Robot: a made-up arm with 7 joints.
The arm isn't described. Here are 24 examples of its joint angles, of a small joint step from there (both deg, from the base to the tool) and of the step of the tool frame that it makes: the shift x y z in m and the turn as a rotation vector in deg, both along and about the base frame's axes.
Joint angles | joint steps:
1: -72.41 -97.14 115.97 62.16 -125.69 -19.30 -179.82 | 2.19 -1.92 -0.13 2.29 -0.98 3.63 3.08
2: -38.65 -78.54 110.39 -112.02 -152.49 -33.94 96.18 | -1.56 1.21 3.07 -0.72 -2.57 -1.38 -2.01
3: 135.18 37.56 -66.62 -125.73 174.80 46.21 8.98 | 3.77 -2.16 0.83 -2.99 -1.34 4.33 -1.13
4: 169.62 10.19 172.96 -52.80 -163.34 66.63 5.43 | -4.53 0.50 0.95 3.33 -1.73 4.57 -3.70
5: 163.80 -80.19 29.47 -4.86 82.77 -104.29 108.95 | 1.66 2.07 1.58 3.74 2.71 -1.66 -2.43
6: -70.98 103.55 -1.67 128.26 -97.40 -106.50 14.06 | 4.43 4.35 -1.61 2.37 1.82 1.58 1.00
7: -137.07 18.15 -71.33 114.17 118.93 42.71 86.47 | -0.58 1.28 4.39 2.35 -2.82 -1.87 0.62
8: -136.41 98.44 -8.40 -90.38 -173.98 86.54 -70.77 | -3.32 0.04 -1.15 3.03 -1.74 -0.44 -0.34
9: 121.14 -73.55 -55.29 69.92 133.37 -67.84 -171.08 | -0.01 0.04 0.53 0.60 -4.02 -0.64 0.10
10: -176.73 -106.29 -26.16 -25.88 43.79 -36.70 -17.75 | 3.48 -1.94 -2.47 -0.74 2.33 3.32 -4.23
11: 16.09 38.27 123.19 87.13 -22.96 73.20 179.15 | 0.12 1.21 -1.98 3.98 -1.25 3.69 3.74
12: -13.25 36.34 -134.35 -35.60 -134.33 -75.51 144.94 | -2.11 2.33 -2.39 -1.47 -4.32 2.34 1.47
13: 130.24 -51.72 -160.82 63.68 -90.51 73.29 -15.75 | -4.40 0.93 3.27 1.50 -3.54 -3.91 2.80
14: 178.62 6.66 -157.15 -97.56 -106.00 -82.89 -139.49 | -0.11 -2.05 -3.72 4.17 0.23 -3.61 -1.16
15: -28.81 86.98 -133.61 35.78 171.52 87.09 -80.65 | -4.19 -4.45 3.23 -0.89 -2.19 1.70 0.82
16: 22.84 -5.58 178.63 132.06 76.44 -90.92 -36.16 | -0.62 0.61 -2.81 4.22 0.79 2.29 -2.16
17: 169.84 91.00 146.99 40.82 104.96 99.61 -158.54 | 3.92 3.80 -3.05 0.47 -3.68 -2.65 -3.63
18: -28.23 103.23 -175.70 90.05 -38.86 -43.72 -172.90 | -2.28 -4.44 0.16 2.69 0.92 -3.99 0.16
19: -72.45 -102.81 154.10 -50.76 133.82 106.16 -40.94 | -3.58 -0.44 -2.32 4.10 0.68 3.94 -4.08
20: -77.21 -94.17 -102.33 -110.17 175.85 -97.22 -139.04 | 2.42 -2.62 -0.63 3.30 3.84 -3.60 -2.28
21: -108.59 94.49 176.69 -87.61 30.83 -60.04 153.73 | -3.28 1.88 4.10 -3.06 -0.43 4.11 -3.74
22: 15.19 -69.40 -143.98 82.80 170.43 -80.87 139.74 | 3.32 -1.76 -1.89 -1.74 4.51 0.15 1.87
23: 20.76 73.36 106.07 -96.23 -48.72 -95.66 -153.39 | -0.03 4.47 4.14 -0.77 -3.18 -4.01 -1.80
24: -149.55 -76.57 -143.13 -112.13 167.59 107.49 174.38 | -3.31 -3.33 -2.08 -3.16 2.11 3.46 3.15
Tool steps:
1: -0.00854 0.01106 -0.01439 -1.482 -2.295 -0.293
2: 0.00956 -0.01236 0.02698 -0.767 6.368 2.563
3: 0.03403 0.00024 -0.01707 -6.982 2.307 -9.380
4: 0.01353 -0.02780 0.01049 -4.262 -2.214 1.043
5: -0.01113 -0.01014 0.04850 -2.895 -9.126 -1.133
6: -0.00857 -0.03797 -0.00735 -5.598 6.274 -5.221
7: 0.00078 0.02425 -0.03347 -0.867 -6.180 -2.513
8: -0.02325 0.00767 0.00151 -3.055 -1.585 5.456
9: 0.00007 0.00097 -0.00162 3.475 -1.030 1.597
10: -0.00832 -0.02875 -0.02072 3.054 -1.312 -6.006
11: 0.00715 0.00157 -0.03447 7.150 -4.279 2.082
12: 0.02010 0.02459 -0.02391 5.782 2.275 2.401
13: -0.01872 0.01850 0.00726 1.202 -3.855 -1.923
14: 0.01645 -0.02692 0.04008 0.336 5.922 7.698
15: -0.04152 0.03891 0.04434 -1.129 -2.114 3.625
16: 0.01633 -0.02288 -0.01822 -0.599 -6.400 2.908
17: -0.01818 0.06019 -0.03566 -6.758 -7.110 -3.324
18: -0.04816 0.00083 0.04065 -0.459 -5.029 1.697
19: 0.03046 -0.03202 -0.02869 -0.297 -0.582 1.353
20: -0.03495 -0.02978 -0.01210 0.107 -3.354 -10.302
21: 0.01764 -0.02479 -0.00908 1.849 -4.554 1.266
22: 0.01214 0.02094 -0.01359 -1.831 -2.478 2.709
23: 0.00861 -0.01077 -0.04022 0.042 9.522 2.782
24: -0.00159 -0.00481 -0.02268 3.693 -3.444 8.279
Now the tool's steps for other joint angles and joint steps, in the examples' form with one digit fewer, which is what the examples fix.
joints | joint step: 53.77 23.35 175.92 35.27 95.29 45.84 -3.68 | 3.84 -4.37 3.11 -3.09 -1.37 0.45 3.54
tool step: -0.0098 0.0311 0.0067 -4.00 -0.85 -7.93
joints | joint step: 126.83 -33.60 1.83 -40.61 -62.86 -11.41 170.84 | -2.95 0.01 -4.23 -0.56 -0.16 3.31 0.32
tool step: -0.0423 0.0264 0.0003 2.53 1.85 3.61
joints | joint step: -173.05 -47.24 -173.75 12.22 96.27 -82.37 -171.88 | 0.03 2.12 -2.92 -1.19 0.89 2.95 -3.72
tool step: -0.0175 0.0057 0.0334 3.69 -0.74 -1.13
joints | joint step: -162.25 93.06 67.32 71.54 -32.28 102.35 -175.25 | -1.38 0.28 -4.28 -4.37 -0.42 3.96 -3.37
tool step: -0.0363 -0.0217 -0.0193 -3.57 0.33 0.60
